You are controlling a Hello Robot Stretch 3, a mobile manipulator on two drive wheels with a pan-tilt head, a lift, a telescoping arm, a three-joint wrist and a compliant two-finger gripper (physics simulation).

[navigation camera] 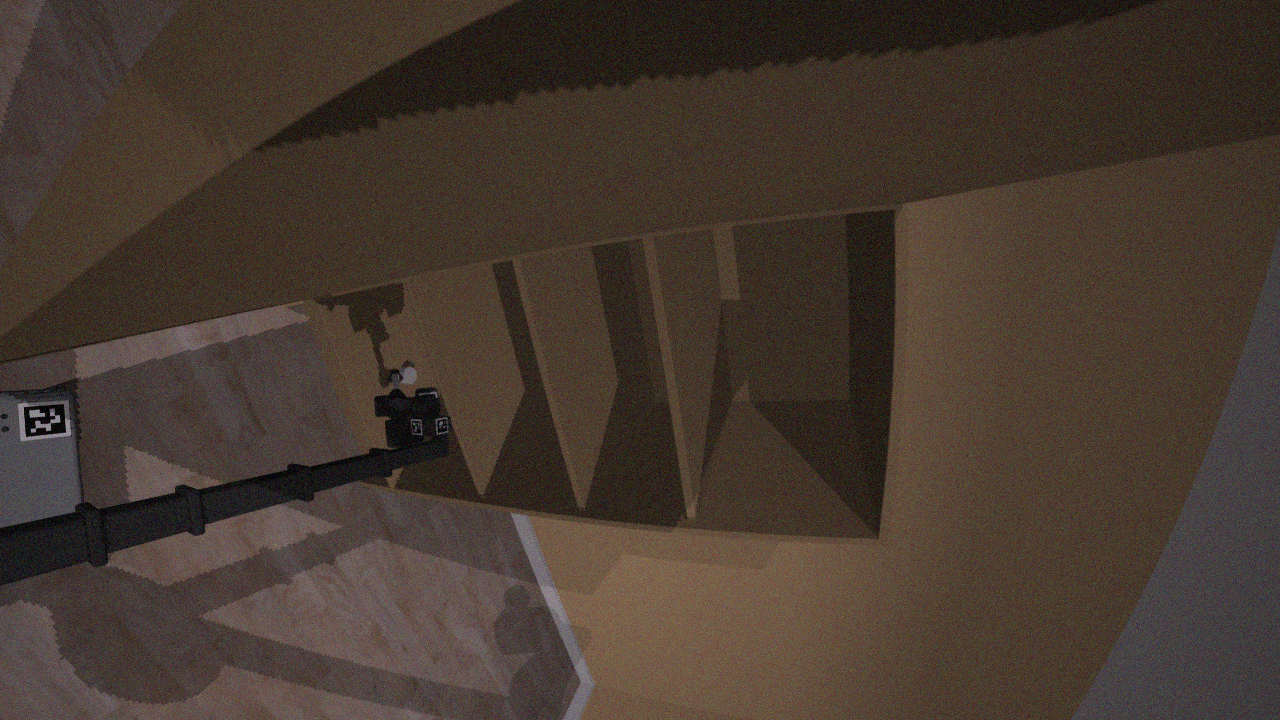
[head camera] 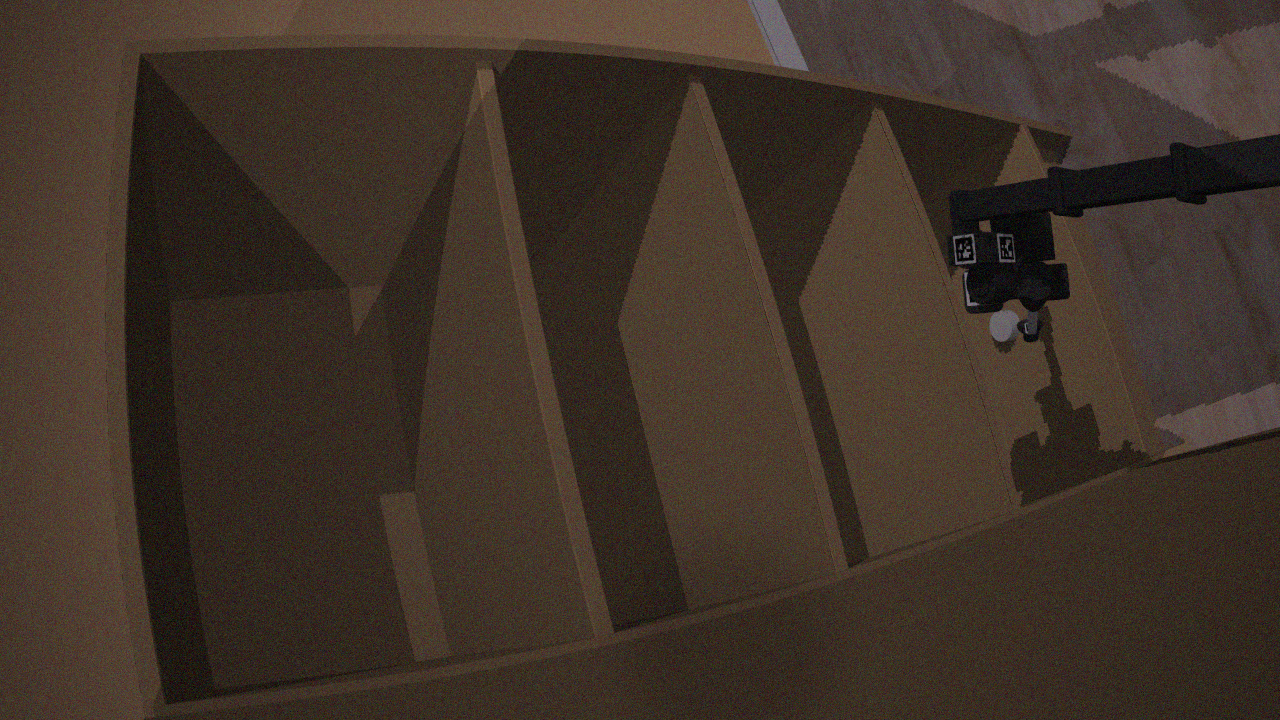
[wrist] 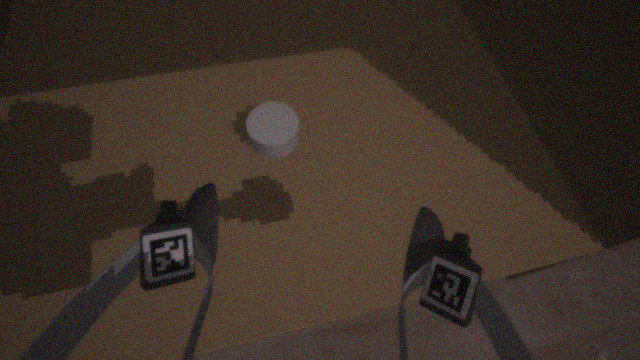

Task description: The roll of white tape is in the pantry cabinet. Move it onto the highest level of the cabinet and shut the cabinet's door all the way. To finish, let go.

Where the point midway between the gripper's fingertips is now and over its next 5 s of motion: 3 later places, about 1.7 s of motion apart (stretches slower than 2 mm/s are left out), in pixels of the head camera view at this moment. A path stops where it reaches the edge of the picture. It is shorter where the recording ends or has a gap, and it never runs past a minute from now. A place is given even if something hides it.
My gripper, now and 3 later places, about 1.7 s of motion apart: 1026,289; 1001,296; 987,309; 987,309
